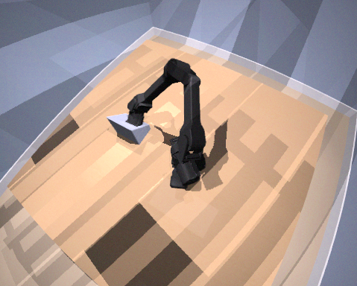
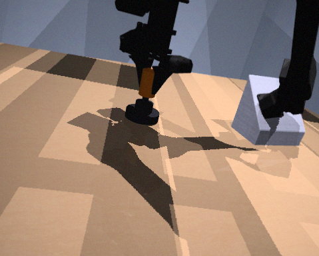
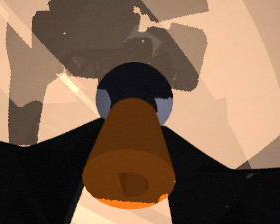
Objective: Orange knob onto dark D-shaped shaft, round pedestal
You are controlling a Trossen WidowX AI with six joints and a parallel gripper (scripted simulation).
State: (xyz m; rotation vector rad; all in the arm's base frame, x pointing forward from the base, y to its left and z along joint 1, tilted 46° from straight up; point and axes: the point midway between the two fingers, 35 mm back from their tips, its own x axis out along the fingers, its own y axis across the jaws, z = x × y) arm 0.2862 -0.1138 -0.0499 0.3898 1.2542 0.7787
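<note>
My gripper tip is 20 mm below the orange knob. From my gripper tip the other things lie so: dark pedestal 40 mm below.
</note>
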